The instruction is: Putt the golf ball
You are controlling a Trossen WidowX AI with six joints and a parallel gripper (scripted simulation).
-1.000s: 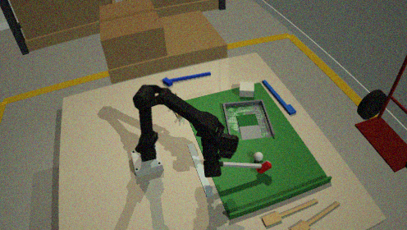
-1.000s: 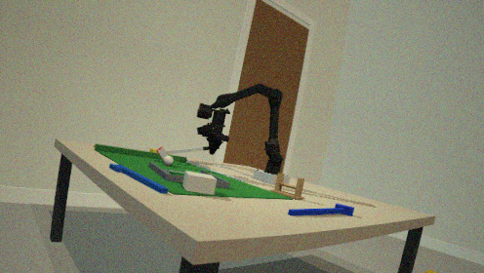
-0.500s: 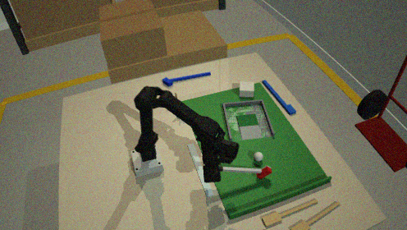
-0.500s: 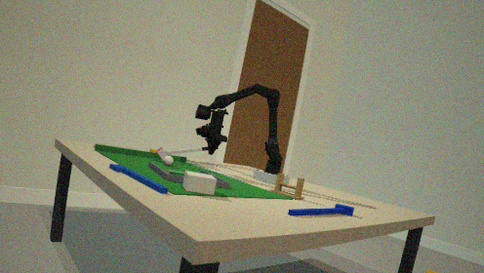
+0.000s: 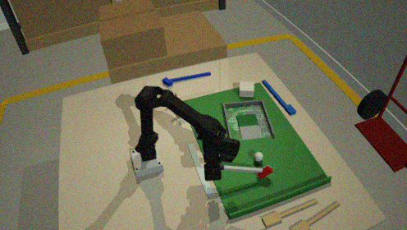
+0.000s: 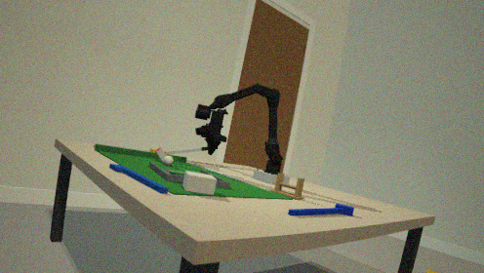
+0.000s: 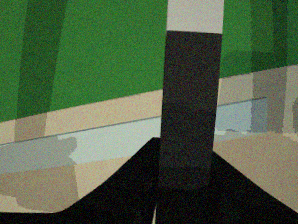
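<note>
My gripper tip is 8 cm to the right of the pale strip, 7 cm above it and 3 cm past it. From my gripper tip the other things lie so: white golf ball 23 cm ahead, 5 cm below, 4 cm to the left; red putter 12 cm ahead, 2 cm to the right; green mat 24 cm ahead, 18 cm to the left, 7 cm below.
</note>
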